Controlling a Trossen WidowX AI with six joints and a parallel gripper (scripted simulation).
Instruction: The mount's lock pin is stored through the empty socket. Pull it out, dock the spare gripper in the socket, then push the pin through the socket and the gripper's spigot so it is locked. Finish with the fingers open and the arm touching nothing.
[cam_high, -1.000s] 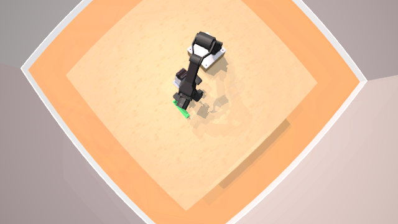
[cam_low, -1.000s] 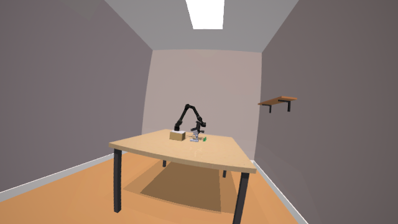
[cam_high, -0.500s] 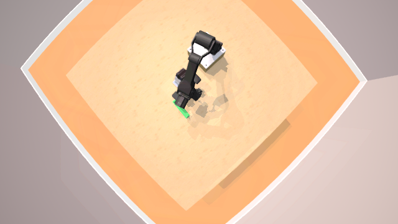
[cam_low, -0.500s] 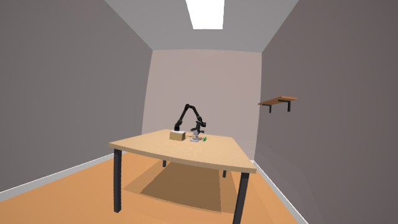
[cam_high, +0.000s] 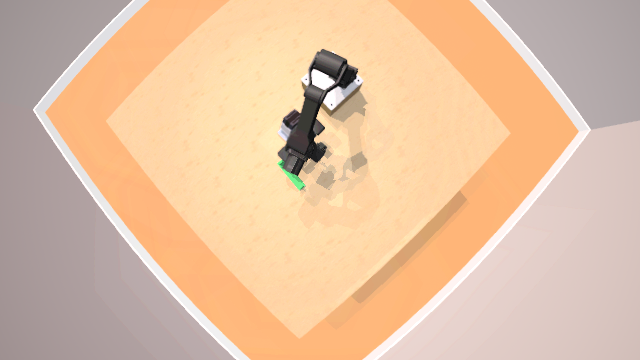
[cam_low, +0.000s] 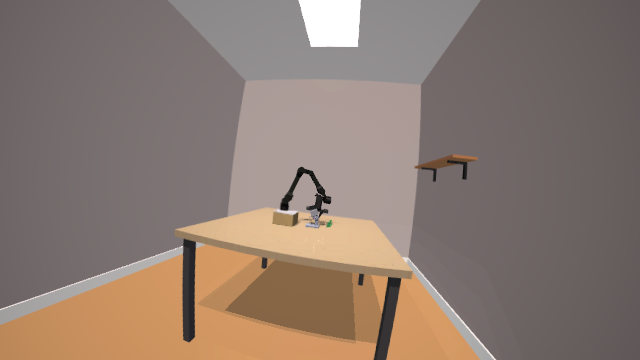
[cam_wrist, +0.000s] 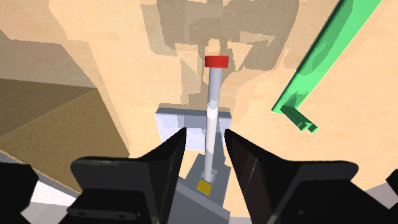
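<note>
The socket lies 1 cm behind my gripper tip and 5 cm to the right of it. Also, from my gripper tip: green pin holder 12 cm ahead, 7 cm to the left, 3 cm below; then spare gripper 1 cm behind, 5 cm to the right, 7 cm above.
</note>
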